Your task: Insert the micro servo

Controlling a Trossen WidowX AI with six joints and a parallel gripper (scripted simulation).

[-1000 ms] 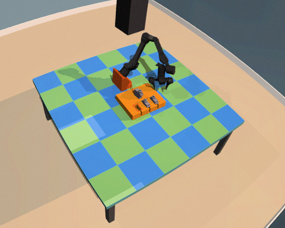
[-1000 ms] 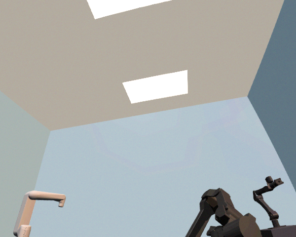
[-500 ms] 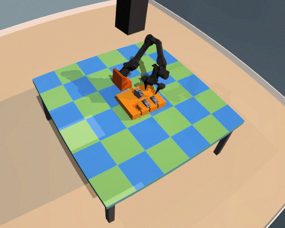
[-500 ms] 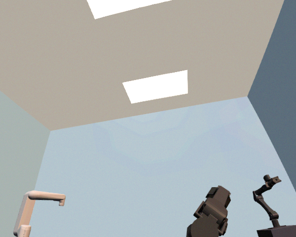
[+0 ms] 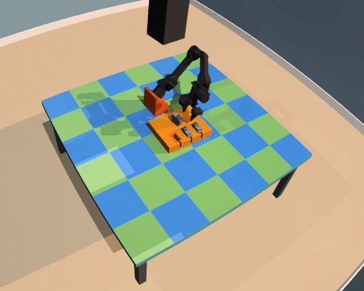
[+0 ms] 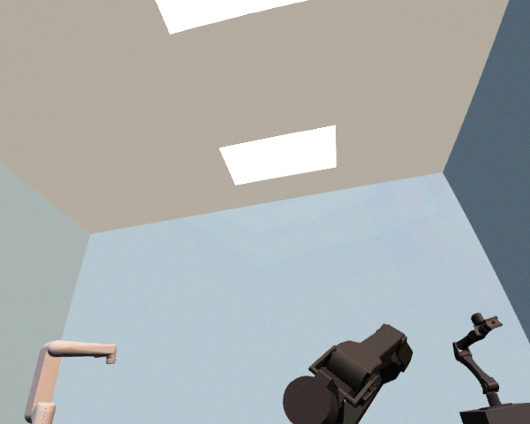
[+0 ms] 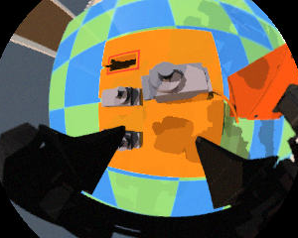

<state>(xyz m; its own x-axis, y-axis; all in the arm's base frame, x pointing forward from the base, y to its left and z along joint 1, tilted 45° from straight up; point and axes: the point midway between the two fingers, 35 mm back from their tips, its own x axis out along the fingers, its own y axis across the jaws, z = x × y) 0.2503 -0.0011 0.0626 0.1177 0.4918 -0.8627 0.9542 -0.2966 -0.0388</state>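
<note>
Right now the orange deck is 70 mm below my gripper tip, 50 mm to the right of it and 40 mm behind it.
</note>
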